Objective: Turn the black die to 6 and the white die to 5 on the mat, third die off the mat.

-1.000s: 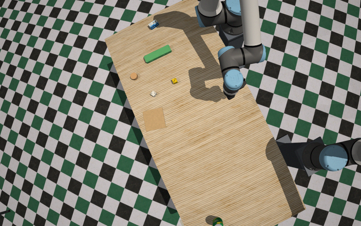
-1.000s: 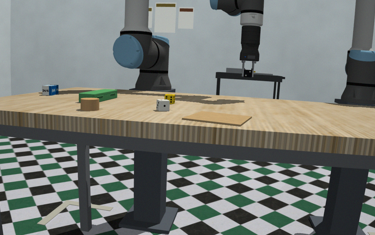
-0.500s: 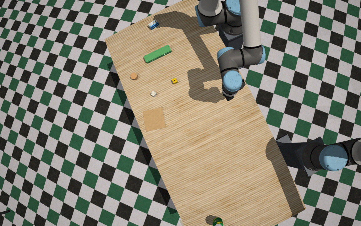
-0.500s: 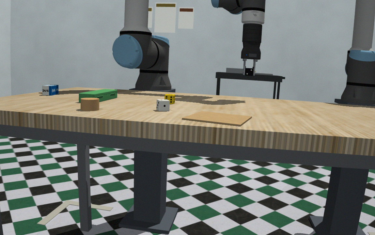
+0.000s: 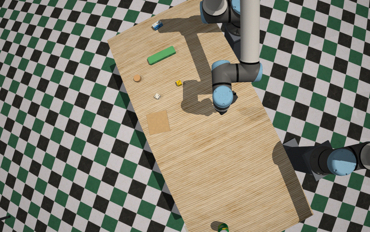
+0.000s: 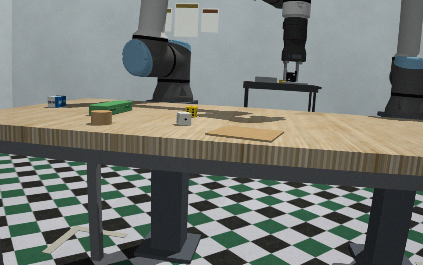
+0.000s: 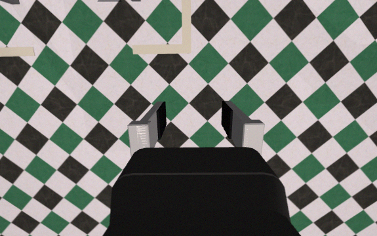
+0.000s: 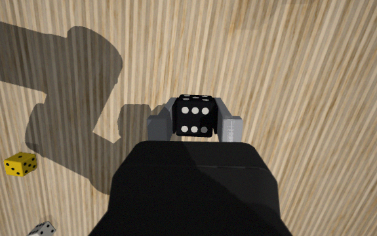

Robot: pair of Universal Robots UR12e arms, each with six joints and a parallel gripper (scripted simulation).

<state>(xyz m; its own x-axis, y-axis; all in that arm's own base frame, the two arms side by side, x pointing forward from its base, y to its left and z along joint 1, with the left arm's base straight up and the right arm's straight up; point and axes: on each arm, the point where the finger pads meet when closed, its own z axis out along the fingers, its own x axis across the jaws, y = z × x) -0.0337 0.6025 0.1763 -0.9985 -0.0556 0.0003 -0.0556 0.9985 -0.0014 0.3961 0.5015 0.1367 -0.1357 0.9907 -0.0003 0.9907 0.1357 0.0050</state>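
Note:
The tan mat is 41 cm ahead of my right hand, 14 cm to the right of it and 13 cm below it. The rest, counted from my right hand: yellow die (16 cm ahead, 30 cm to the right, 12 cm below); then white die (33 cm ahead, 30 cm to the right, 12 cm below); then black die (right at my right hand).

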